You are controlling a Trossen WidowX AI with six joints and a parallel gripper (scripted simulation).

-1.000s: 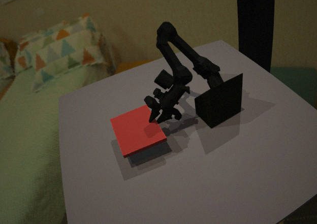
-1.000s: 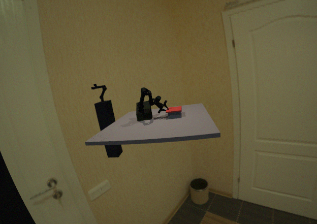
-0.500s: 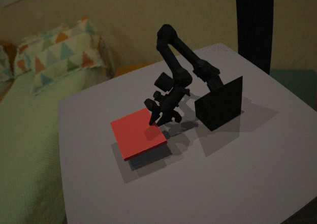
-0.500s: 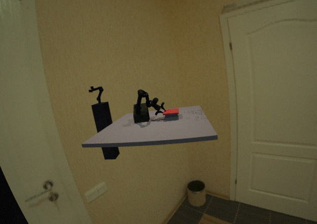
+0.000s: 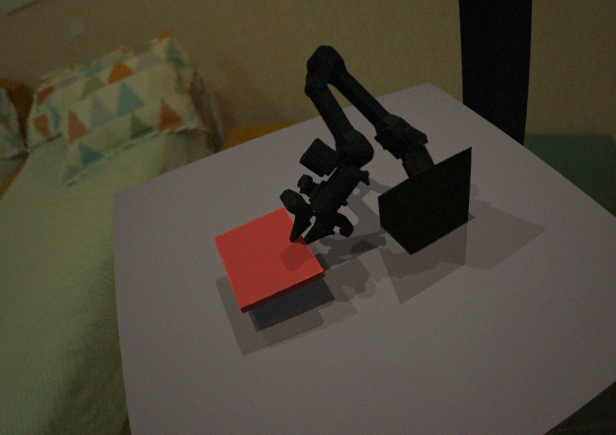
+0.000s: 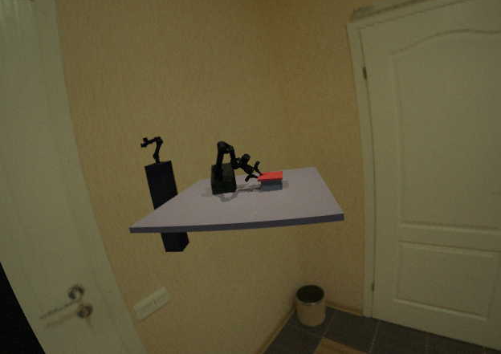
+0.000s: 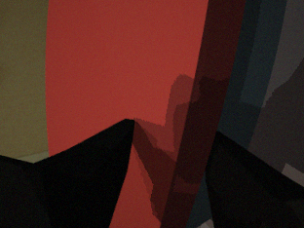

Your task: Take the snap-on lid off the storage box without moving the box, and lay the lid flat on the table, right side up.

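My gripper tip is 8 cm short of the lid. Also, from my gripper tip: storage box 8 cm ahead, 4 cm below.
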